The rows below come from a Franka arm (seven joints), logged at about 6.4 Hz.
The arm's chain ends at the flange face. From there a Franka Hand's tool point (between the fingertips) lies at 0.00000 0.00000 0.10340 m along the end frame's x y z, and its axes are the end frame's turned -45 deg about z.
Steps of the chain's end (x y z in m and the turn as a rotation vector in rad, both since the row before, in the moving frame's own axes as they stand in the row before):
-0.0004, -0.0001, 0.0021, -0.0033, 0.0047, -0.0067
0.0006, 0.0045, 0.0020, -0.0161, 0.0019, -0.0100
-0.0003, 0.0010, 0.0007, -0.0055, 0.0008, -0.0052
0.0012, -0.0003, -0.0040, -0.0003, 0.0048, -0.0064
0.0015, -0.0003, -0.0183, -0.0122, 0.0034, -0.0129
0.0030, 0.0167, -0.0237, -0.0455, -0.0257, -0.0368
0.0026, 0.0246, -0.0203, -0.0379, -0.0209, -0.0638
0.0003, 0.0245, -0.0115, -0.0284, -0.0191, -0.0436
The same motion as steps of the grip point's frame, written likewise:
-0.0001, 0.0002, 0.0021, -0.0057, 0.0010, -0.0067
-0.0038, 0.0049, 0.0020, -0.0127, -0.0100, -0.0100
-0.0013, 0.0010, 0.0007, -0.0045, -0.0033, -0.0052
0.0014, 0.0010, -0.0040, -0.0036, 0.0032, -0.0064
0.0006, 0.0020, -0.0183, -0.0110, -0.0062, -0.0129
-0.0149, 0.0155, -0.0238, -0.0140, -0.0503, -0.0368
-0.0198, 0.0206, -0.0204, -0.0120, -0.0416, -0.0638
-0.0206, 0.0183, -0.0116, -0.0066, -0.0336, -0.0436

